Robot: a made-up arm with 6 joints.
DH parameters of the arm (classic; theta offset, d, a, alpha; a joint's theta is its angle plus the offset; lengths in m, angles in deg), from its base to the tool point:
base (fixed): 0 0 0 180
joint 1: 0 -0.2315 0.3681 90
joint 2: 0 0.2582 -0.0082 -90
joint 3: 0 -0.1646 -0.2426 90
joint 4: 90 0.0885 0.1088 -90
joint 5: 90 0.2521 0.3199 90
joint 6: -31.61 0 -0.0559 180
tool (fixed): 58.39 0.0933 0 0
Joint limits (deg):
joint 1: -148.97..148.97
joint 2: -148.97..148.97
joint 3: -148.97..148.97
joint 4: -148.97..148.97
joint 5: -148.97..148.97
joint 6: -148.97..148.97
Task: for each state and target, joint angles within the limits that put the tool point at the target. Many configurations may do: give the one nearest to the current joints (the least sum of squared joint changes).
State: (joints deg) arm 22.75 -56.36 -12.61 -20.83 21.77 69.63
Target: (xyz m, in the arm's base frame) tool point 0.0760 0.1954 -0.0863
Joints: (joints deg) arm 34.72 -54.84 7.77 -24.93 25.44 69.20
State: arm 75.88 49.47 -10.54 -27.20 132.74 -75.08
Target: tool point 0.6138 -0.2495 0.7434
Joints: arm 99.37 58.57 -0.17 -28.36 134.30 -74.72
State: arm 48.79 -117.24 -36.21 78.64 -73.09 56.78
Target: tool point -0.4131 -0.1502 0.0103
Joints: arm 97.20 -112.37 -74.17 67.60 -80.16 57.10
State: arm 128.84 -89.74 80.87 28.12 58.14 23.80
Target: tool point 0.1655 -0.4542 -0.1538
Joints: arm 148.97 -124.42 64.15 56.65 42.37 38.93
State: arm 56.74 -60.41 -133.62 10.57 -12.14 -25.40
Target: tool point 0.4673 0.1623 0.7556
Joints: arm 1.85 -79.89 -148.97 -13.83 -16.04 -17.21
